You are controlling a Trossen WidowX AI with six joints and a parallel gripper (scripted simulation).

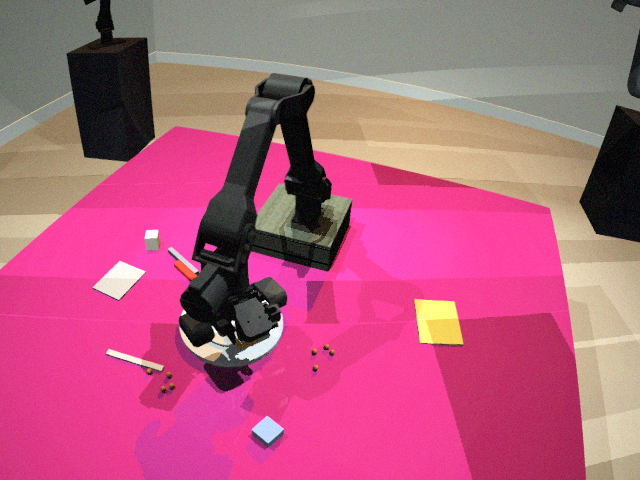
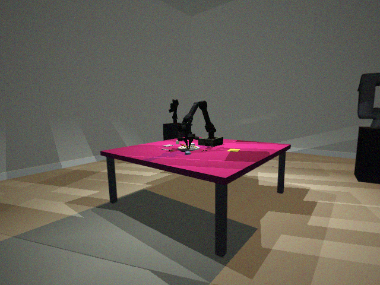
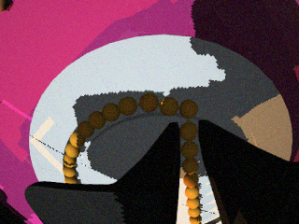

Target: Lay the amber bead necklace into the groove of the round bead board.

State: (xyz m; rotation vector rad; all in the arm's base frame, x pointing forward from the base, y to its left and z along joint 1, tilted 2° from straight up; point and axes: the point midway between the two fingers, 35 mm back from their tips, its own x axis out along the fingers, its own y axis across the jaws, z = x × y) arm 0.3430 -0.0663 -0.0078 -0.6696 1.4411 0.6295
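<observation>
Right now the round bead board is 50 mm behind my gripper tip, 30 mm to the right of it and 10 mm below it. From my gripper tip the other things lie so: white block: 200 mm behind, 80 mm to the right; then blue block: 170 mm ahead, 100 mm to the left, 10 mm below; then white strip: 90 mm ahead, 180 mm to the right, 10 mm below.
</observation>
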